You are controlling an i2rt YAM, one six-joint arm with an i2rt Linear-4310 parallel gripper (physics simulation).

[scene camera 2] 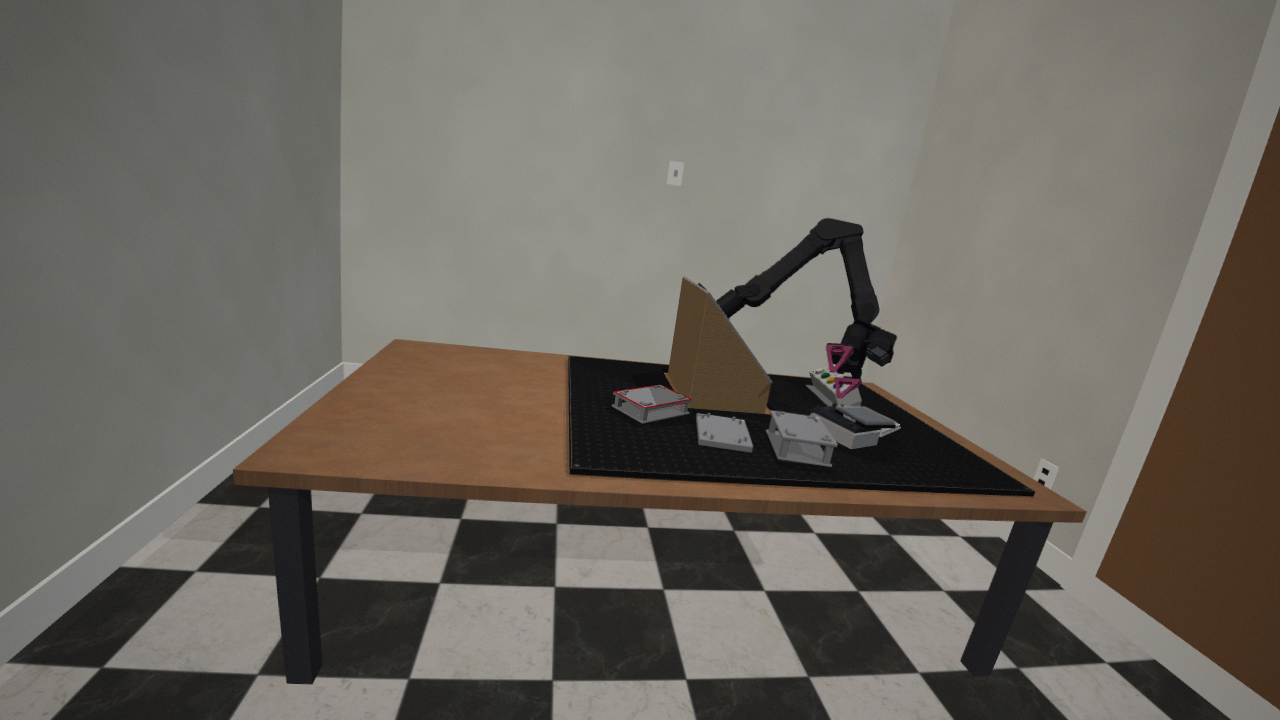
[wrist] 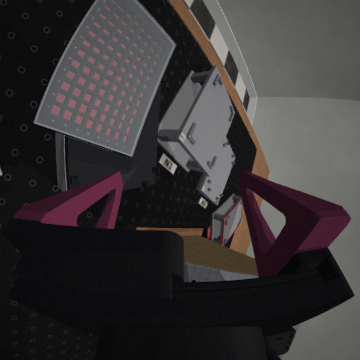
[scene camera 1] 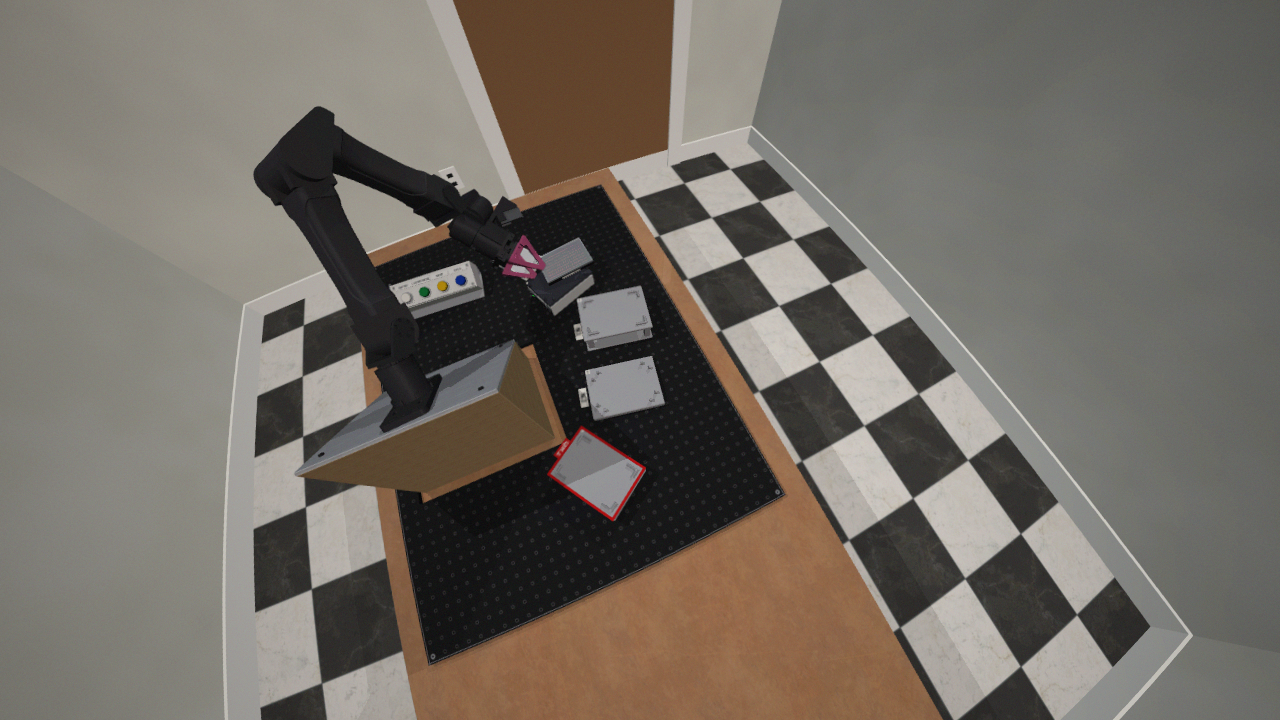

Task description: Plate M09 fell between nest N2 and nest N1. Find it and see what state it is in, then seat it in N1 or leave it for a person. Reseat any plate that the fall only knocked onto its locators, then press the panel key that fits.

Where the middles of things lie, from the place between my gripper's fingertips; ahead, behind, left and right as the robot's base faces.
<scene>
The dark device (scene camera 1: pixel 557 296) lies 4 cm ahead of my hand, 2 cm to the left of it and 9 cm below it. Also, from my hand: grey station N2 (scene camera 1: pixel 626 387): 3 cm ahead, 31 cm to the right, 11 cm below.
</scene>
